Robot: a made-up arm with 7 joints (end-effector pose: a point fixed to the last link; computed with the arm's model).
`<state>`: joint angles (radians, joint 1 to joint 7).
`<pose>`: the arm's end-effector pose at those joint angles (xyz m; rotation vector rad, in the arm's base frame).
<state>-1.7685 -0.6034 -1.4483 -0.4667 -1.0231 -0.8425 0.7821</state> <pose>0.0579 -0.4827 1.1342 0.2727 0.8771 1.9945</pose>
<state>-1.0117 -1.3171 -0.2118 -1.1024 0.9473 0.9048 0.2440</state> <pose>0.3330 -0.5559 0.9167 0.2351 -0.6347 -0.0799</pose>
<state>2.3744 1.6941 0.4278 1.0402 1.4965 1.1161 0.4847</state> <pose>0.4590 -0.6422 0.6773 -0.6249 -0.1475 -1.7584</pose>
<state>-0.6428 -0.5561 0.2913 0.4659 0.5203 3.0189 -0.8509</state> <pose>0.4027 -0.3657 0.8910 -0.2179 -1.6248 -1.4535</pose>
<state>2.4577 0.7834 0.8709 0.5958 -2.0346 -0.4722 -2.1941</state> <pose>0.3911 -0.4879 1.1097 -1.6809 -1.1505 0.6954</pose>
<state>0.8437 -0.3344 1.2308 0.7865 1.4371 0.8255 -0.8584</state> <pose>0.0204 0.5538 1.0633 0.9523 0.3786 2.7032</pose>
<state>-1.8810 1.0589 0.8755 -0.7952 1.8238 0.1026 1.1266</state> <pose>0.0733 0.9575 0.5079 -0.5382 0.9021 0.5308</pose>
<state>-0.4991 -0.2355 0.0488 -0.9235 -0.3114 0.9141 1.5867</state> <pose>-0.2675 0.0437 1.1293 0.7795 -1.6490 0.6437</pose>
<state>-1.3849 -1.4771 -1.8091 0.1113 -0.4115 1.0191 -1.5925</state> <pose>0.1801 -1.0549 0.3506 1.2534 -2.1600 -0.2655</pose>
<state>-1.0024 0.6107 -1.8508 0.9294 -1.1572 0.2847 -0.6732</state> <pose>-0.6985 0.2344 1.0043 -1.4372 -1.3533 2.3119</pose>
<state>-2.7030 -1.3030 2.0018 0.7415 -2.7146 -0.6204 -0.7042</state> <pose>-0.7907 -0.5451 0.7166 1.3870 2.0372 -1.5751</pose>
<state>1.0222 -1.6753 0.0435 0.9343 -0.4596 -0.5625 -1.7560</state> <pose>0.4348 0.5677 -0.2394 1.0811 -1.3543 -1.2855</pose>
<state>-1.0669 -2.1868 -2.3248 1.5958 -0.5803 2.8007 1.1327</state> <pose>0.0466 -0.7244 0.0846 -0.6737 1.6935 -0.8496</pose>
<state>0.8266 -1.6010 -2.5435 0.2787 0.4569 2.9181 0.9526</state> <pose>0.5724 0.5537 0.3456 -1.0372 -0.6291 1.8996</pose>
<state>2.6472 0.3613 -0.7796 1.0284 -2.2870 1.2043 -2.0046</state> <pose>-0.0356 0.2441 1.1910 -2.4350 -1.2338 -1.3266</pose>
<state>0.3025 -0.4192 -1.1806 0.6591 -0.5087 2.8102 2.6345</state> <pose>0.4276 -0.0283 1.0361 0.7558 -0.3097 1.2201</pose>
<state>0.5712 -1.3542 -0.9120 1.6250 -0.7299 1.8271 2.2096</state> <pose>0.7944 0.0846 0.1092 0.5404 0.6324 -0.6856</pose>
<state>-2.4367 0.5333 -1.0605 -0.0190 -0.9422 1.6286 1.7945</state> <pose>0.4289 0.1655 1.1398 -2.4693 -0.6501 -1.4485</pose>
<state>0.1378 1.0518 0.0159 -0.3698 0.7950 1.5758 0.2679</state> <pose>-0.8613 -0.2729 0.6007 0.3100 -2.6331 1.5911</pose>
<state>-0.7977 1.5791 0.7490 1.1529 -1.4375 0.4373 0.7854</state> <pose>-0.3563 0.8086 0.6135 -0.6193 -1.5134 -1.1991</pose>
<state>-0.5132 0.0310 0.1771 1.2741 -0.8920 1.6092 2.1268</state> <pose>0.3733 -0.0942 1.1165 1.1429 -0.4833 -0.0488</pose>
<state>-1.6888 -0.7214 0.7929 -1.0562 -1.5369 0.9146 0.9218</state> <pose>-0.3227 -0.1234 1.0945 -0.2437 -1.8436 -2.1177</pose>
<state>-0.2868 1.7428 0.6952 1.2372 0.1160 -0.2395 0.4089</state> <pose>-0.5813 0.4626 0.6268 -0.3546 -0.1429 -0.1664</pose>
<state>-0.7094 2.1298 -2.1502 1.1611 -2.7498 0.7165 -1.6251</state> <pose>-0.7701 -0.0824 -0.2177 0.3771 2.0996 -0.0014</pose>
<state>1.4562 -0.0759 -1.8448 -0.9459 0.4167 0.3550 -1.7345</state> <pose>-0.3458 0.2133 1.1359 -1.9062 -1.0702 -0.9985</pose>
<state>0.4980 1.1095 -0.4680 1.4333 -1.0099 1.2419 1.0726</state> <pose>-0.3088 -0.3746 1.0663 0.7211 -0.8763 -0.1752</pose>
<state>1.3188 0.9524 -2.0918 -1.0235 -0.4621 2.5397 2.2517</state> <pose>-0.3277 -0.2897 0.7915 -0.7923 -1.8013 0.9643</pose>
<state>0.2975 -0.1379 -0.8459 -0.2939 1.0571 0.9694 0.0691</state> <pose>0.0251 0.0086 1.3279 0.1126 -0.9896 0.6239</pose>
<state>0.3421 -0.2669 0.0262 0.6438 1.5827 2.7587 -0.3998</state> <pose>0.4267 0.0805 0.9299 1.5672 -0.9188 -0.4407</pose>
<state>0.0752 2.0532 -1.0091 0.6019 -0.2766 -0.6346 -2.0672</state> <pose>-0.8270 -0.4451 0.0380 -0.7260 -0.2874 -0.4694</pose>
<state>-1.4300 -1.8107 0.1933 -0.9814 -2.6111 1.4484 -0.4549</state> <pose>0.1928 -0.8917 0.4560 1.7915 -1.8280 1.1003</pose>
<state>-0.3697 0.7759 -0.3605 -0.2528 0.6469 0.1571 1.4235</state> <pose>-0.7297 0.2449 1.0272 0.8588 -0.8978 0.6661</pose>
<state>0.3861 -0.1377 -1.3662 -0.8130 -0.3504 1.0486 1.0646</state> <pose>-0.1182 0.3621 1.0787 -0.2984 -1.7740 0.0161</pose>
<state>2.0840 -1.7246 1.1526 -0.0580 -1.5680 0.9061 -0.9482</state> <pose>-0.4608 0.9428 0.2913 -1.6702 -0.8406 1.8008</pose>
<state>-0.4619 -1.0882 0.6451 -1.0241 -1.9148 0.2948 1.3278</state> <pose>0.2567 -0.4639 1.0222 0.9542 -1.0621 -1.9003</pose>
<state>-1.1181 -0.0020 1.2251 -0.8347 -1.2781 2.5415 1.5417</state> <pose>-0.3593 0.0360 0.9393 -0.9395 -2.3772 0.7870</pose>
